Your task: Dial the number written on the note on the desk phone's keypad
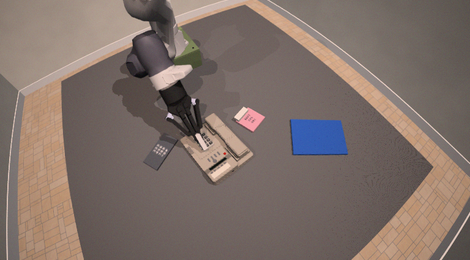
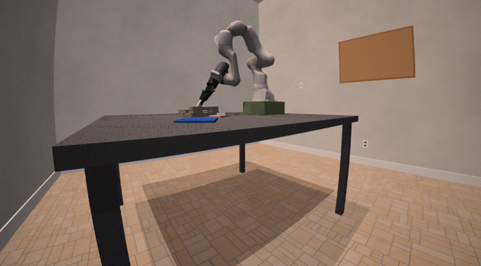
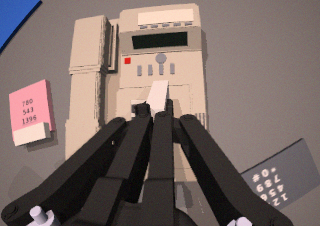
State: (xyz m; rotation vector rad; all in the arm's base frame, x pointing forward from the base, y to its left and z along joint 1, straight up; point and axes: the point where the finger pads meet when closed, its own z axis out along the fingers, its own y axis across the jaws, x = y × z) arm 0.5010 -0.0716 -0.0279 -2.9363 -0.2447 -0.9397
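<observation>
My gripper is now 9 cm to the right of the handset, 3 cm above it and 1 cm short of it. From my hand the other things lie so: pink note (22 cm to the left, 7 cm below, 3 cm behind); blue mat (40 cm to the left, 18 cm ahead, 7 cm below).
</observation>
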